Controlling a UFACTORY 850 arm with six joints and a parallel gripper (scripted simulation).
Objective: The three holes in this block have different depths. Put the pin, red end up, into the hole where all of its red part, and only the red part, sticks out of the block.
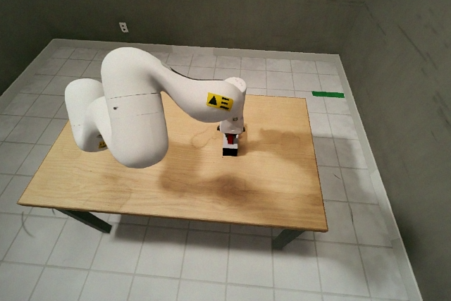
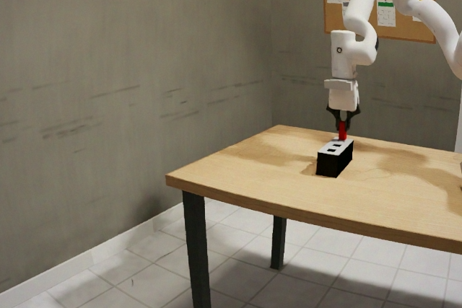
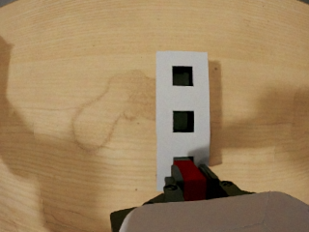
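Right now the black block is 6 cm to the left of my hand and 9 cm below it. Round my hand: pin 2 cm below.
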